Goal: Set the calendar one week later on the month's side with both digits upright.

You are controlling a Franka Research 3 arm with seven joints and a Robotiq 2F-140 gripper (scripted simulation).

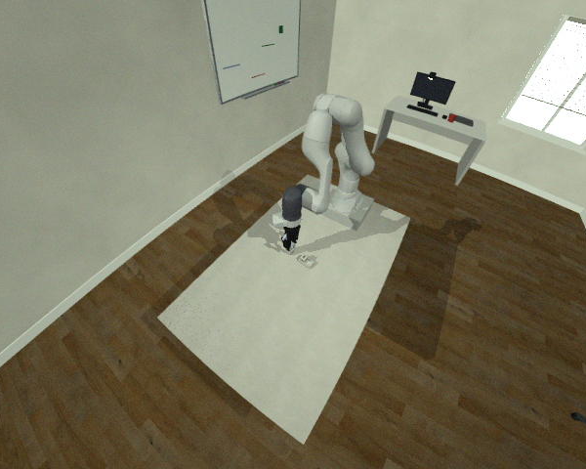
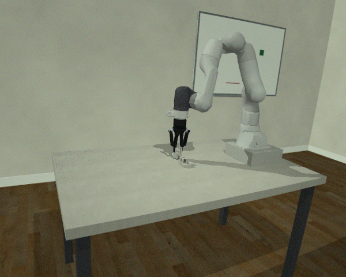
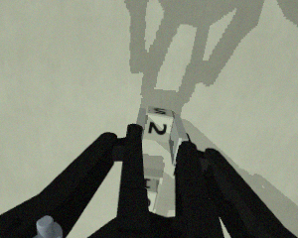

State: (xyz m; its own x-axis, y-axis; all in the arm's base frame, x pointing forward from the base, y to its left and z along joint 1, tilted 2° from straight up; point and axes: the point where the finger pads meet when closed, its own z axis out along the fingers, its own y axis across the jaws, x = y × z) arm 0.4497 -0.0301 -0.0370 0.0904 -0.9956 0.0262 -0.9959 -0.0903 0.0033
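My hand is 9 cm to the right of the date cube, 2 cm above it and 1 cm past it. Round my hand: white tray: 11 cm to the left, 3 cm below, 1 cm behind.
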